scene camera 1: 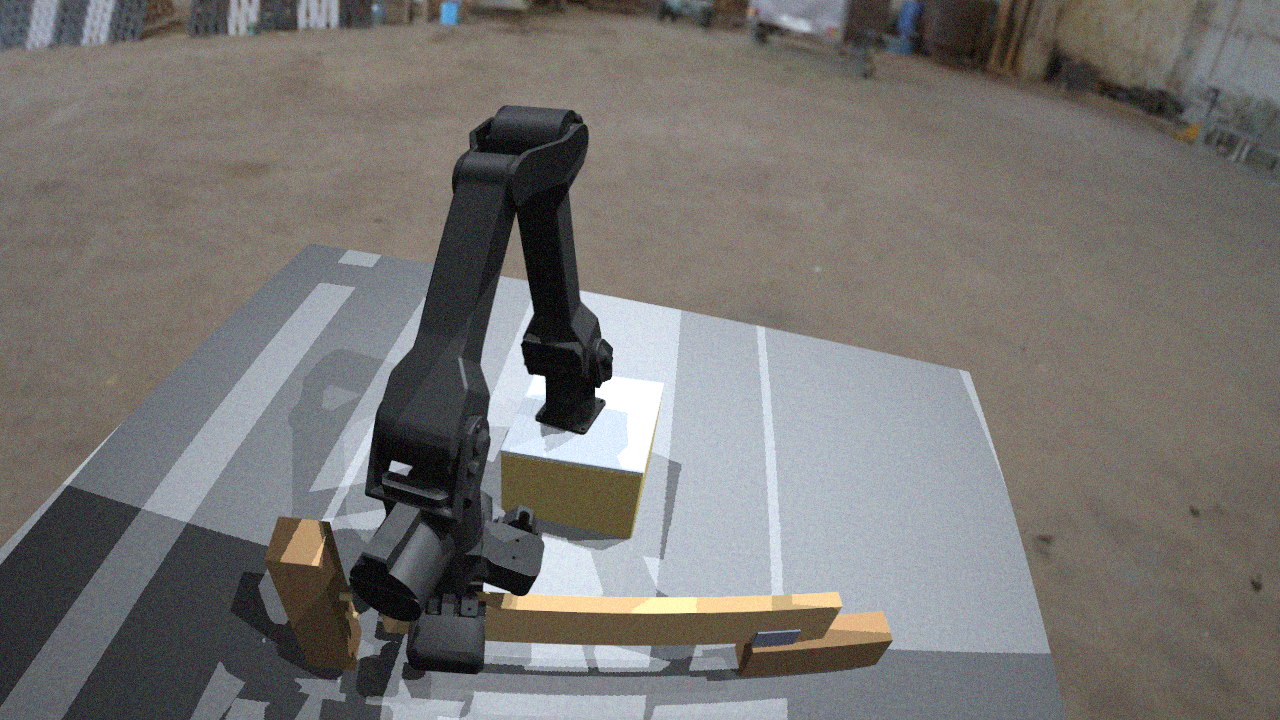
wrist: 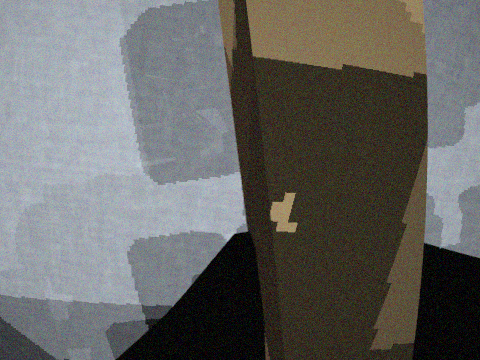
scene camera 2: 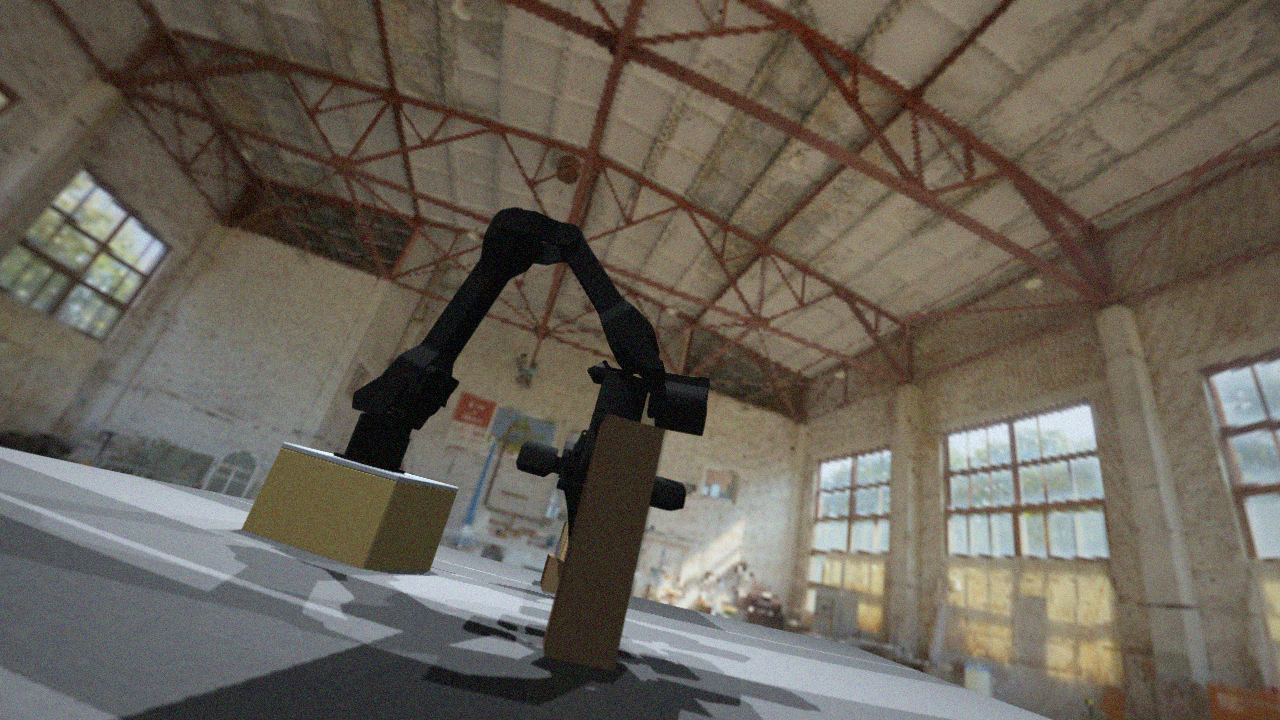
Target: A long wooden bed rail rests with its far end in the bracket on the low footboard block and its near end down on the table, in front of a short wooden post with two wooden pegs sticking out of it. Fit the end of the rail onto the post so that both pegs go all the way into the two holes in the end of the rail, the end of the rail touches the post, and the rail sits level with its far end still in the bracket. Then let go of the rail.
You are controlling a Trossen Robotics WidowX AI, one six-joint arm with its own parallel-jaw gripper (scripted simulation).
Labels:
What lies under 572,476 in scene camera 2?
My gripper.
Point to a wooden rail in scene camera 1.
At 542,619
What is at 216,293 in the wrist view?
My gripper.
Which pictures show my gripper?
Scene camera 1, the wrist view and scene camera 2: all of them.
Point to a wooden rail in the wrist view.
330,113

